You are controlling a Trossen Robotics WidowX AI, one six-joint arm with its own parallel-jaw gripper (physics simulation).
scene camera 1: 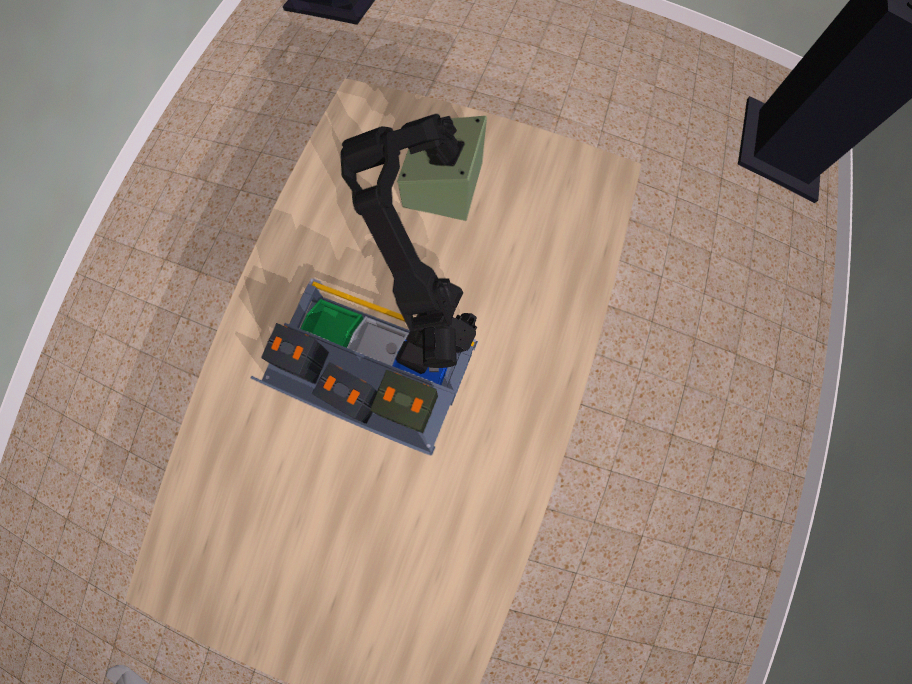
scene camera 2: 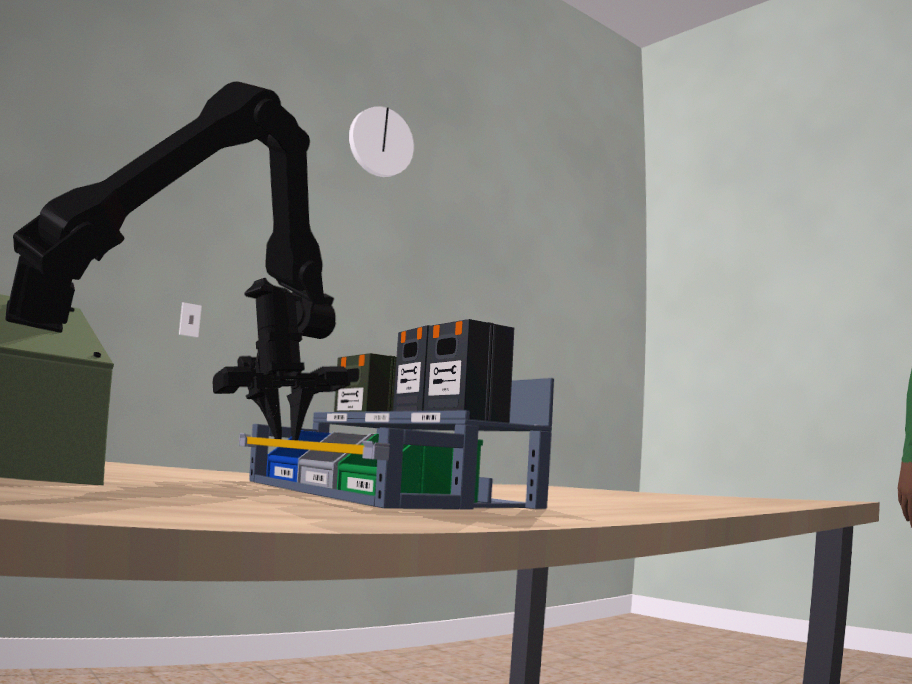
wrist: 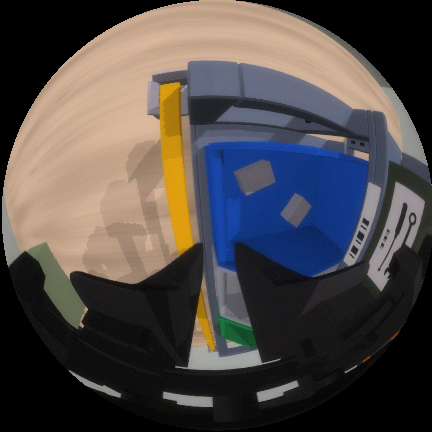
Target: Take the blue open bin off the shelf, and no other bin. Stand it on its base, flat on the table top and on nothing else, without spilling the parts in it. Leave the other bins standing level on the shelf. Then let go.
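Seen in the pictures: gripper, fingertip midpoint: (wrist: 218, 248); arm's base at its link origin: (scene camera 1: 447, 153) (scene camera 2: 33, 317).
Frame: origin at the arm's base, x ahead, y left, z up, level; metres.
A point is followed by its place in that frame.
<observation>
The blue open bin (scene camera 1: 434, 374) {x 0.428, y 0.141, z -0.160 m} (scene camera 2: 283, 461) {x 0.371, y 0.108, z -0.133 m} (wrist: 325, 200) {x 0.503, y 0.108, z -0.144 m} stands in the lower level of the slate shelf (scene camera 2: 465, 463) {x 0.463, y -0.180, z -0.116 m} (wrist: 215, 80), at the end under the arm. Two grey parts (wrist: 255, 176) {x 0.408, y 0.134, z -0.145 m} (wrist: 296, 210) {x 0.457, y 0.099, z -0.145 m} lie in it. A grey bin (scene camera 1: 375, 340) {x 0.407, y -0.007, z -0.159 m} (scene camera 2: 309, 463) {x 0.371, y 0.025, z -0.131 m} stands beside it, then a green bin (scene camera 1: 331, 323) {x 0.408, y -0.116, z -0.159 m} (scene camera 2: 360, 469) {x 0.371, y -0.106, z -0.131 m}. My gripper (scene camera 2: 287, 438) {x 0.370, y 0.097, z -0.107 m} (wrist: 218, 248) {x 0.370, y 0.097, z -0.107 m} points down, fingers a little apart and empty, above the blue bin's front edge, close behind the yellow bar in scene camera 2. The arm hides the fingertips and part of the blue bin in scene camera 1.
A yellow bar (scene camera 1: 353, 295) {x 0.345, y -0.078, z -0.103 m} (scene camera 2: 309, 444) {x 0.345, y -0.025, z -0.107 m} (wrist: 172, 165) {x 0.349, y 0.152, z -0.104 m} runs along the shelf's front, above the bin fronts. An olive box (scene camera 1: 405, 419) {x 0.549, y 0.141, z 0.028 m} (scene camera 2: 380, 375) {x 0.497, y 0.074, z -0.002 m} and two dark boxes (scene camera 2: 478, 368) {x 0.497, y -0.149, z -0.004 m} stand on the upper deck. The arm's base stands on a green block (scene camera 1: 434, 198) {x 0.072, y -0.002, z -0.088 m} (scene camera 2: 51, 427) {x 0.022, y -0.093, z -0.116 m}.
</observation>
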